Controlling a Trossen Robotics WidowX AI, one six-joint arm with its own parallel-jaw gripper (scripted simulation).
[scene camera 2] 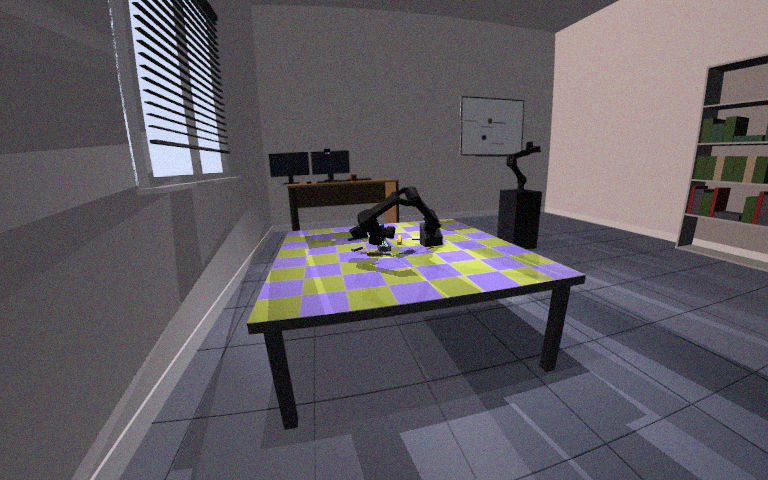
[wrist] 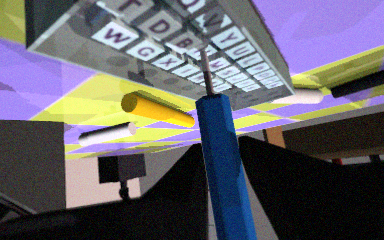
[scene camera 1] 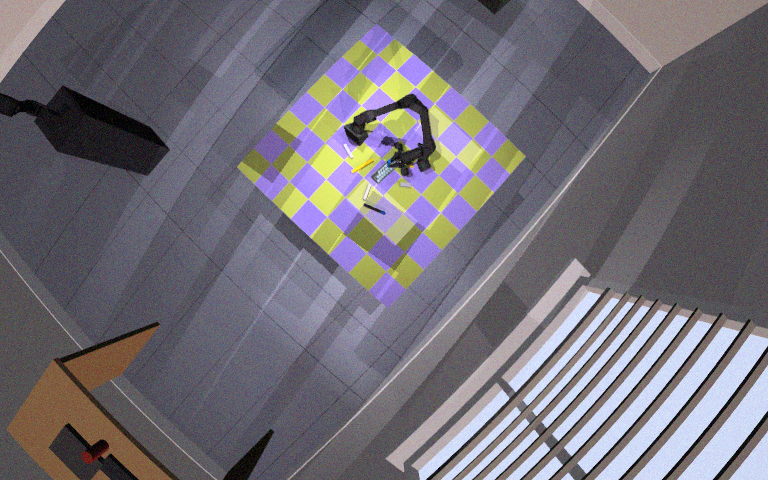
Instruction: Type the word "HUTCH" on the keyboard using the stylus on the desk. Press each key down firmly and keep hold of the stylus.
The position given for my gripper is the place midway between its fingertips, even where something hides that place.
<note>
I see my gripper [wrist: 220,148], a yellow pen [wrist: 131,103] and a white pen [wrist: 128,129].
</note>
